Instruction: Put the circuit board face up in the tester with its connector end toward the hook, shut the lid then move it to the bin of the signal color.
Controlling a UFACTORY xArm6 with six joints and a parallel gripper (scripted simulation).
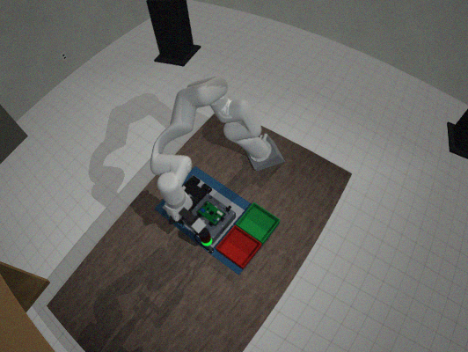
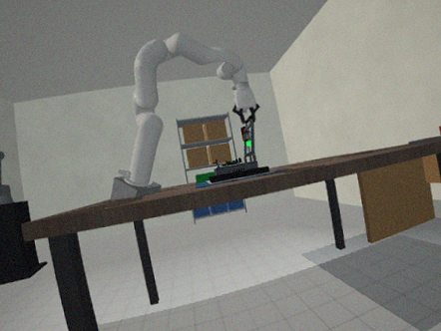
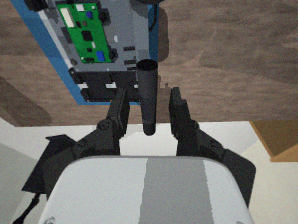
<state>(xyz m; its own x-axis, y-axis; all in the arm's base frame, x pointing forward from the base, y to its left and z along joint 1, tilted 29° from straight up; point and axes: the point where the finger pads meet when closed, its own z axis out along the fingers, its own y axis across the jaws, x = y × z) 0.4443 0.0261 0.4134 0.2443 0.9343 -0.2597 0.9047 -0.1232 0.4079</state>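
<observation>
Right now my hand is 130 mm past the green circuit board, 40 mm to the right of it and 200 mm above it. From my hand the other things lie so: tester lid (20 mm behind, 90 mm below); then tester plate (120 mm behind, 40 mm to the left, 200 mm below); then black latch block (170 mm behind, 110 mm to the left, 190 mm below).
</observation>
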